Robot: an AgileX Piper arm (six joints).
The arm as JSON. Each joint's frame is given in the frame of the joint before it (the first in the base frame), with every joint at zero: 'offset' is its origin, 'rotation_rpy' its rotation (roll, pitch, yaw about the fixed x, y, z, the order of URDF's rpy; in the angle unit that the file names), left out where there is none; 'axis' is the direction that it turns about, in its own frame. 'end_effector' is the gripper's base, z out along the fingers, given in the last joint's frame.
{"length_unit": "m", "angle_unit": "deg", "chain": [
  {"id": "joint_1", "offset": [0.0, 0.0, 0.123], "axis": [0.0, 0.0, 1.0]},
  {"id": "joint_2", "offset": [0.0, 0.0, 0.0], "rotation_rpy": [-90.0, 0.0, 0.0], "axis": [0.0, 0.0, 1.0]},
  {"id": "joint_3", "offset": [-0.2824, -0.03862, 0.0], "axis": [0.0, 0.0, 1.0]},
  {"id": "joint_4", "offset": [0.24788, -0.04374, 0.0], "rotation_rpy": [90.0, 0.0, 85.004], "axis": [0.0, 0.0, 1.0]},
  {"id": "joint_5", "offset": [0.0, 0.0, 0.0], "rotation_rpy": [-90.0, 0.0, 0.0], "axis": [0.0, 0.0, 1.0]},
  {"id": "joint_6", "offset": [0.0, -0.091, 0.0], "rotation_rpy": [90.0, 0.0, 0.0], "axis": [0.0, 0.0, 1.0]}
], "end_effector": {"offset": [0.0, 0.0, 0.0]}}
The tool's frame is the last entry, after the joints.
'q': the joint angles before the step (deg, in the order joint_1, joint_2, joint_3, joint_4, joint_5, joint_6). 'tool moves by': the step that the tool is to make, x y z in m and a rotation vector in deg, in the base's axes. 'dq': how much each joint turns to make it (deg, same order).
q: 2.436 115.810 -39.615 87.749 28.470 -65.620
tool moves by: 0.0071 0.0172 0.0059 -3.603 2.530 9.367
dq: 3.822 0.003 -4.841 -20.505 0.522 16.044
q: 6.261 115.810 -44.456 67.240 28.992 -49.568
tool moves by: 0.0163 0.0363 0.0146 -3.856 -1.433 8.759
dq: 7.110 0.005 -7.289 -15.872 0.900 14.387
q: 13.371 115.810 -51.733 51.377 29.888 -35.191
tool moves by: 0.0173 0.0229 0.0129 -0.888 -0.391 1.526
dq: 3.353 0.879 -6.650 -7.919 2.478 10.392
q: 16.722 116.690 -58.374 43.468 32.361 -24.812
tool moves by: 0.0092 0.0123 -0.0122 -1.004 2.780 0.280
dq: 1.540 4.048 -4.274 -3.267 1.802 5.025
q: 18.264 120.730 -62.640 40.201 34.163 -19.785
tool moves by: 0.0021 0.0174 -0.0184 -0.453 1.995 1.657
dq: 2.443 4.331 -2.933 -0.129 0.310 1.093
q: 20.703 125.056 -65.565 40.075 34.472 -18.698
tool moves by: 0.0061 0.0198 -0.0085 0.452 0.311 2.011
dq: 2.344 3.241 -4.111 -0.067 0.911 0.795
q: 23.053 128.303 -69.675 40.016 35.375 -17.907
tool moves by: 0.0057 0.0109 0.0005 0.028 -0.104 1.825
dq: 1.119 1.350 -3.170 -1.614 1.590 1.291
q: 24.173 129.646 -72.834 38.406 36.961 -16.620
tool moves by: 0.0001 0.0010 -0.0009 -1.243 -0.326 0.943
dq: 0.381 0.207 -0.417 -2.253 -0.053 1.285
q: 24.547 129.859 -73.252 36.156 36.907 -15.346
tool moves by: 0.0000 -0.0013 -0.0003 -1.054 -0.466 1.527
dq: 0.037 -0.005 -0.101 -1.949 0.112 0.083
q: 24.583 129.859 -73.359 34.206 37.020 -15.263
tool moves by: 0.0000 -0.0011 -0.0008 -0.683 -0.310 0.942
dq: -0.006 0.065 -0.011 -1.168 -0.042 -0.051
